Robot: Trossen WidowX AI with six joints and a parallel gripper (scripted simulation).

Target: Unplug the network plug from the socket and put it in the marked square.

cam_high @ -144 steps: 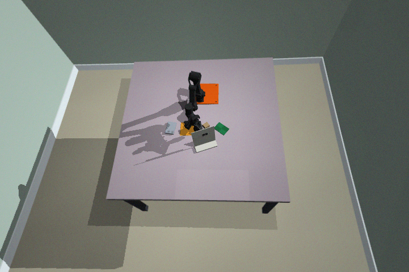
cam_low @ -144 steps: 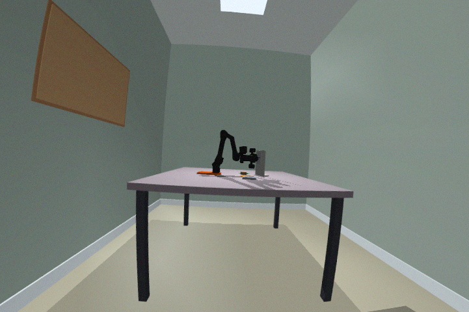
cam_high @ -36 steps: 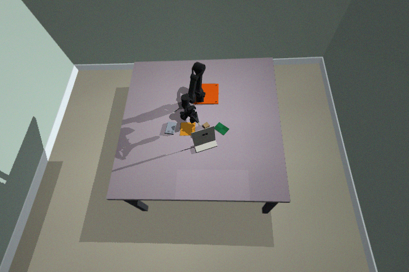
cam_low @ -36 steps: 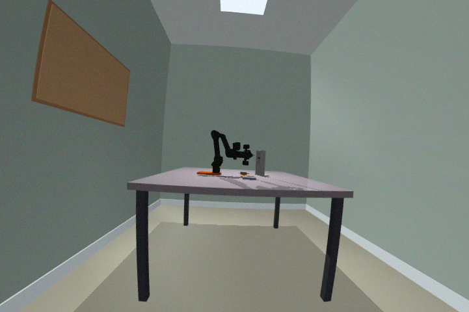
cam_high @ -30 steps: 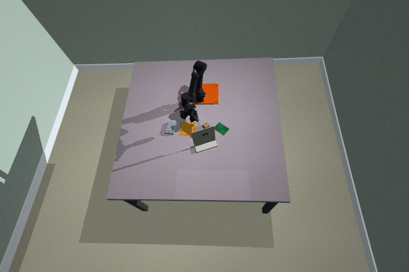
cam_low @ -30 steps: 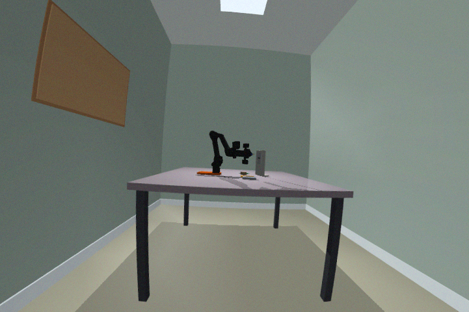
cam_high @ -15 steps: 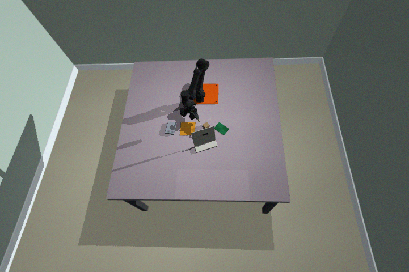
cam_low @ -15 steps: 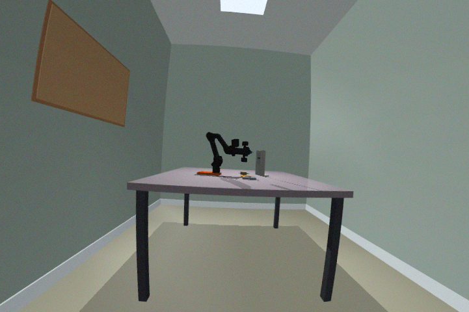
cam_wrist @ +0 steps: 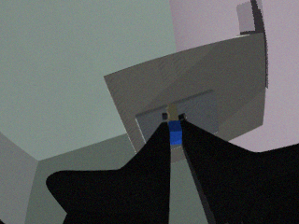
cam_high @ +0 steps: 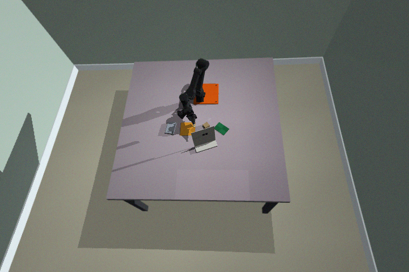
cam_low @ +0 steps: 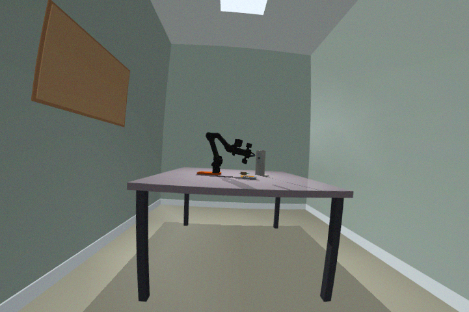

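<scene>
My gripper tip is 190 mm above the orange marked square, 70 mm to the left of it and 70 mm past it. From my gripper tip the other things lie so: grey upright panel 80 mm below, 80 mm ahead, 70 mm to the left; blue network plug 10 mm ahead; small tan block 180 mm below, 80 mm to the left, 80 mm behind.
</scene>
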